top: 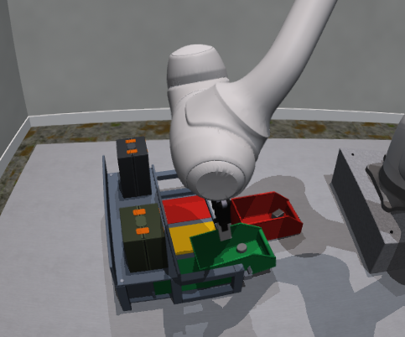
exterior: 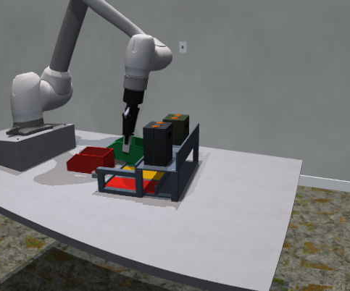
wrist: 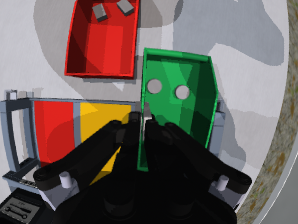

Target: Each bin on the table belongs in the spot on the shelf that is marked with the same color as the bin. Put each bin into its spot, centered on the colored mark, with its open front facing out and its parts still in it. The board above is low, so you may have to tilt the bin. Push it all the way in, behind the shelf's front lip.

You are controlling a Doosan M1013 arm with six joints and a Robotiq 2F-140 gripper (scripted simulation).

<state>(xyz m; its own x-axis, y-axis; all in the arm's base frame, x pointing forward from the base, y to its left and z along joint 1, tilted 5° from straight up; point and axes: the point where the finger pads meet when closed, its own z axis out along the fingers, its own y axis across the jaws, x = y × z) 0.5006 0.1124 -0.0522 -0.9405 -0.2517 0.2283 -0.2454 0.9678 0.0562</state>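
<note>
The green bin is 40 mm to the left of my hand, 40 mm below it and 20 mm behind it. Round my hand: red bin 120 mm behind, 100 mm to the right, 60 mm below.
</note>
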